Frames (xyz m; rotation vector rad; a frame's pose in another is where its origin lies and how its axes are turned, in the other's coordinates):
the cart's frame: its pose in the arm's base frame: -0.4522 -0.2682 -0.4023 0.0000 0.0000 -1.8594
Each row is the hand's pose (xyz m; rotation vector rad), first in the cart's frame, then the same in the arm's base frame.
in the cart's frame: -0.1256 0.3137 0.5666 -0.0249 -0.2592 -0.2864
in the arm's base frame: -0.1157 -0.2371 0.1643 -0.2707 -0.1643 -2.1332
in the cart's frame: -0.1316 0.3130 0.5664 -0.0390 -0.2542 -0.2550
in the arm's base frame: -0.1147 -0.2311 0.1641 -0.2747 -0.1461 -2.1022
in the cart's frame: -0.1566 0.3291 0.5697 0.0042 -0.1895 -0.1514
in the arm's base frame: -0.0921 -0.2117 0.1674 -0.1776 -0.1388 -2.0043
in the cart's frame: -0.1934 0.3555 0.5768 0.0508 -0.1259 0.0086
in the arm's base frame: -0.0564 -0.1840 0.1745 -0.0817 -0.1344 -1.8476
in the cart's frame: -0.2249 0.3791 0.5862 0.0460 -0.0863 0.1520
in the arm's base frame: -0.0248 -0.1605 0.1839 -0.0471 -0.1001 -1.7058
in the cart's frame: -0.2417 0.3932 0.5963 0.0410 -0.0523 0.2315
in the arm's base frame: -0.0065 -0.1484 0.1940 -0.0194 -0.0716 -1.6272
